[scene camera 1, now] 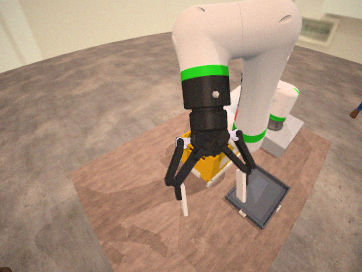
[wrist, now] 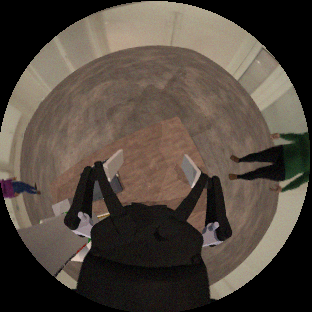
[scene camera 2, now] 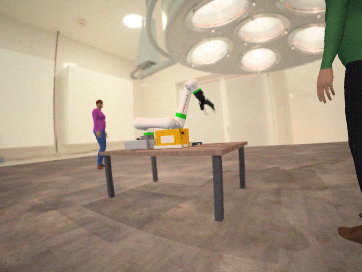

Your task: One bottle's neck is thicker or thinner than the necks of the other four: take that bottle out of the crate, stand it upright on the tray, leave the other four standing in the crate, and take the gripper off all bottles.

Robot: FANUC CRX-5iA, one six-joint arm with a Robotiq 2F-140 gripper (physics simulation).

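Places are measured from the arm's base along level axes (x right, y back, z down), in millimetres.
Where they show: gripper, fingertip midpoint: [scene camera 1: 214,205] [wrist: 152,158] [scene camera 2: 211,114]; arm's base, origin of the base link: [scene camera 1: 270,122].
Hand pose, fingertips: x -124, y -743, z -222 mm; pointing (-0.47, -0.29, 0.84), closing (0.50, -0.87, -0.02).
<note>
Each offset is from my fingertips to the top centre of the thing. Level surfaces: height alone.
The orange crate @(dx +238, dy +336, dz +131 mm) [scene camera 1: 210,168] [scene camera 2: 183,137] stands on the table, partly behind the gripper in scene camera 1; a yellow sliver of the crate [wrist: 103,216] shows in the wrist view. No bottle can be made out; the gripper and crate walls hide the inside. The dark grey tray @(dx -53, dy +318, dz +281 mm) [scene camera 1: 265,197] [scene camera 2: 198,144] [wrist: 107,189] lies flat beside the crate, with no bottle visible on it. My gripper [scene camera 1: 213,194] [scene camera 2: 210,111] [wrist: 152,158] is open and empty, high above the table, with its fingers spread wide.
The brown table @(dz +306 mm) [scene camera 1: 130,197] [scene camera 2: 200,149] [wrist: 150,155] carries the grey base block [scene camera 1: 283,142] [scene camera 2: 139,144] of the arm, behind the crate and tray. A person in green [scene camera 2: 345,35] [wrist: 296,159] and one in purple [scene camera 2: 99,119] [wrist: 7,188] stand away from the table.
</note>
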